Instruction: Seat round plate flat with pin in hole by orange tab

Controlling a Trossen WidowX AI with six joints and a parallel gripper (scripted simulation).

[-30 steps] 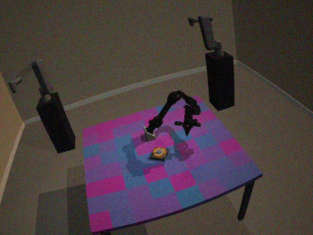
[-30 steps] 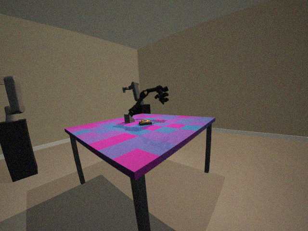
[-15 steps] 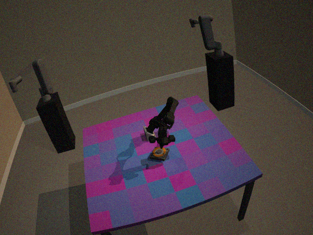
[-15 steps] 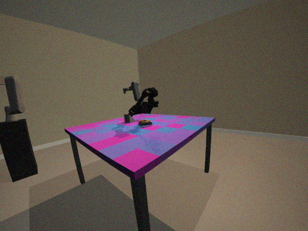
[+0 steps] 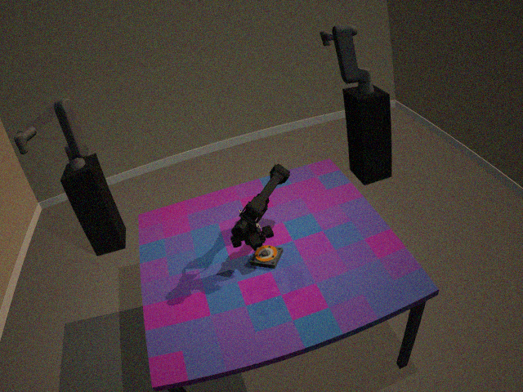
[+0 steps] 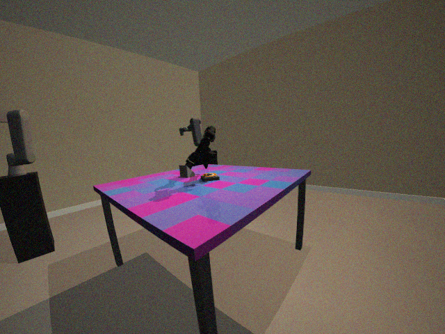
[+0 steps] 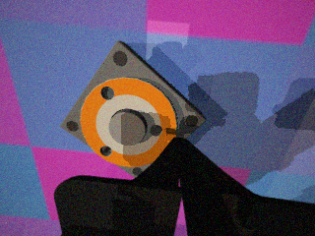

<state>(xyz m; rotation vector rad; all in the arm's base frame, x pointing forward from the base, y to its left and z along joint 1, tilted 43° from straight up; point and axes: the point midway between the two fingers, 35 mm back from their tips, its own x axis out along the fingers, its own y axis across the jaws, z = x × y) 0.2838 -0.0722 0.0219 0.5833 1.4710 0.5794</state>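
Now: gripper tip 70 mm above the square grey base, 50 mm to the right of it and 20 mm past it.
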